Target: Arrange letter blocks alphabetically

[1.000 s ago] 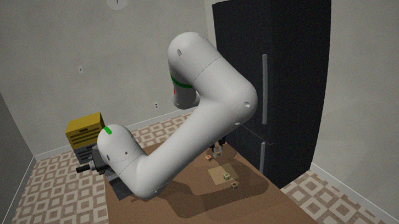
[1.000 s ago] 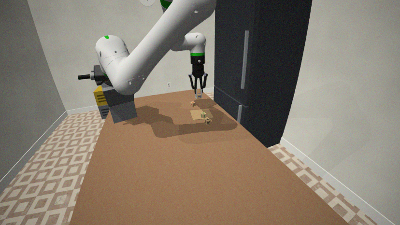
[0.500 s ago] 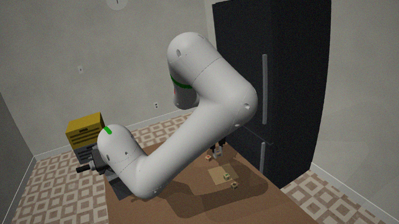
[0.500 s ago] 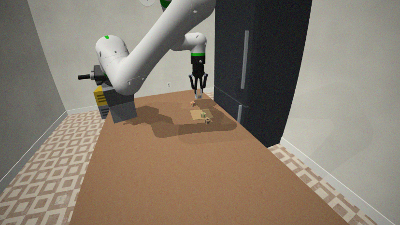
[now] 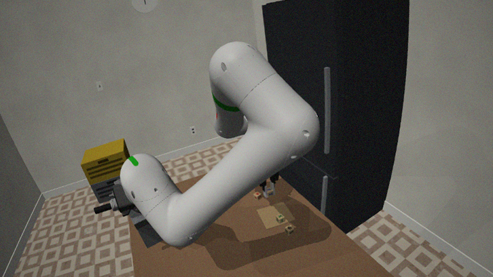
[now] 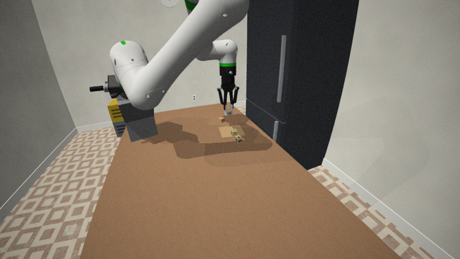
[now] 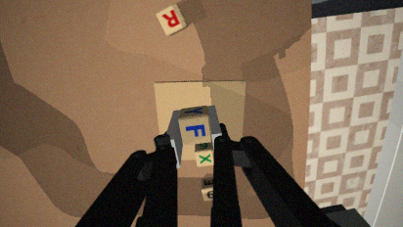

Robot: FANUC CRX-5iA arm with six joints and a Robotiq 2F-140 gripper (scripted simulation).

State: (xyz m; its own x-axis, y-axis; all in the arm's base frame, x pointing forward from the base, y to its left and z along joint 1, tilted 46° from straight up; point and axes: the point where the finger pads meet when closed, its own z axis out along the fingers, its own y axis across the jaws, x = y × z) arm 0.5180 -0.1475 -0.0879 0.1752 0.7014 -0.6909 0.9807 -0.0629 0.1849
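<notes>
The tan mat is 120 mm below my hand, 50 mm to the right of it and 10 mm behind it. Round my hand: R block 110 mm to the left, 110 mm below; F block 20 mm below; X block 110 mm below, 90 mm to the right, 20 mm behind.
</notes>
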